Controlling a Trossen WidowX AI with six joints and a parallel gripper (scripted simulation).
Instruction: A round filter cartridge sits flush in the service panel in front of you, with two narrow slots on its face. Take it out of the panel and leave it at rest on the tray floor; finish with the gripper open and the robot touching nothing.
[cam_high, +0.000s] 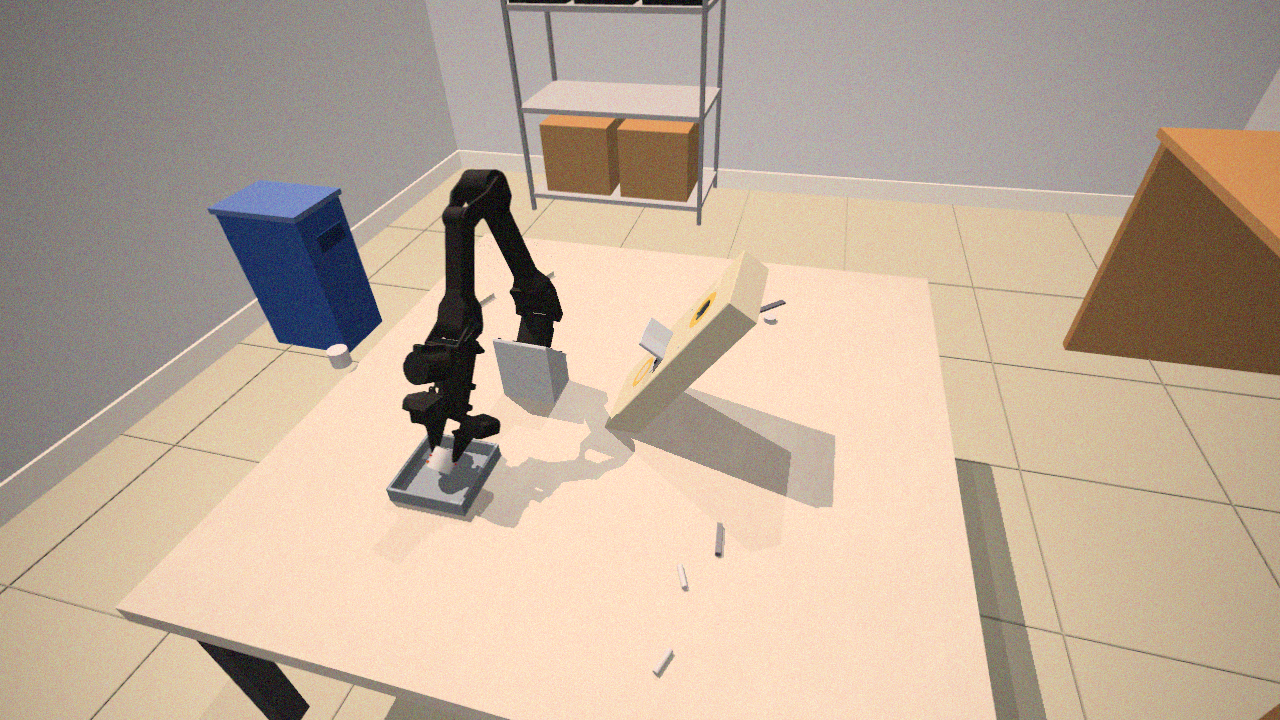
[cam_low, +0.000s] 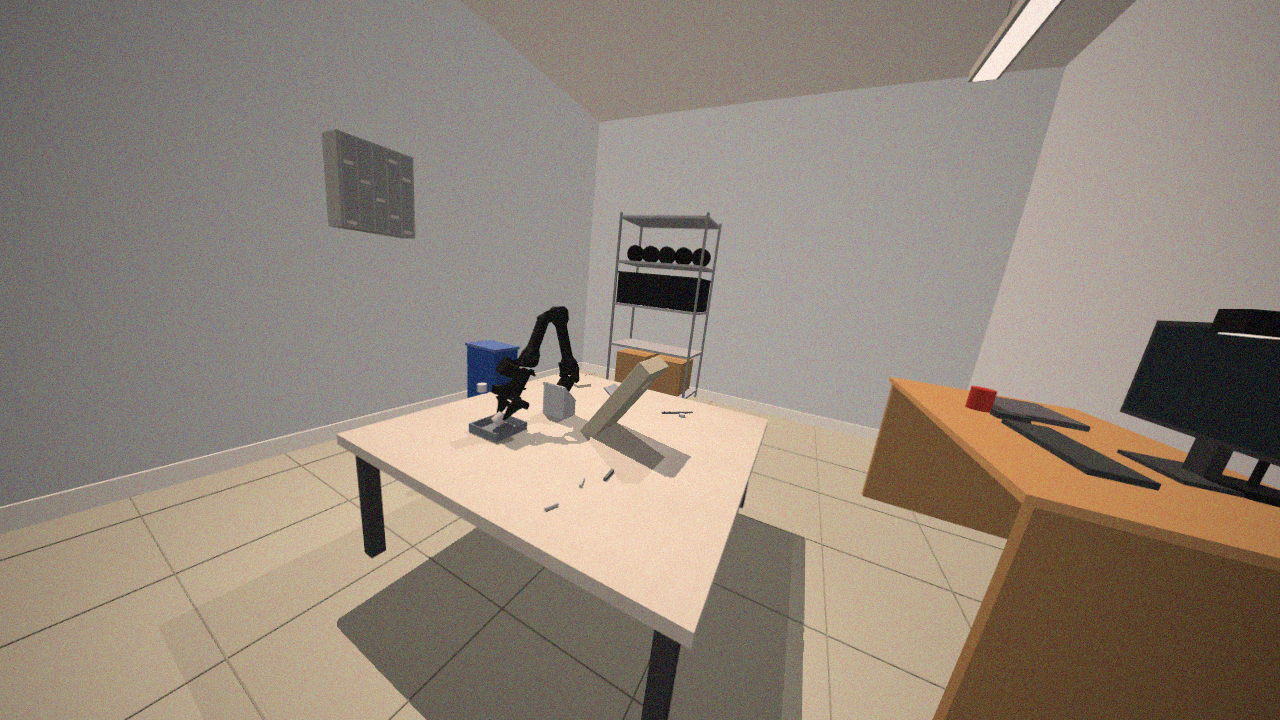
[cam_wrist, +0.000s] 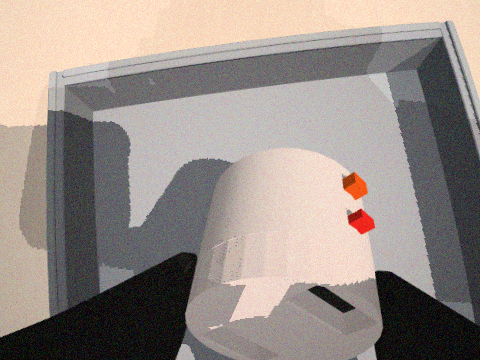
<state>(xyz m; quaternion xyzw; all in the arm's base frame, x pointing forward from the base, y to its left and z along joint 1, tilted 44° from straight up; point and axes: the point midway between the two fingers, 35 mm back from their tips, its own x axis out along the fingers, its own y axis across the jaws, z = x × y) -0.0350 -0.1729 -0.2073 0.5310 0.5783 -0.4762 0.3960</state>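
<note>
My gripper tip is now 10 mm above the round white filter cartridge. Also, from my gripper tip: grey tray (10 mm to the right, 40 mm below); then beige service panel (360 mm ahead, 320 mm to the left, 130 mm above).
</note>
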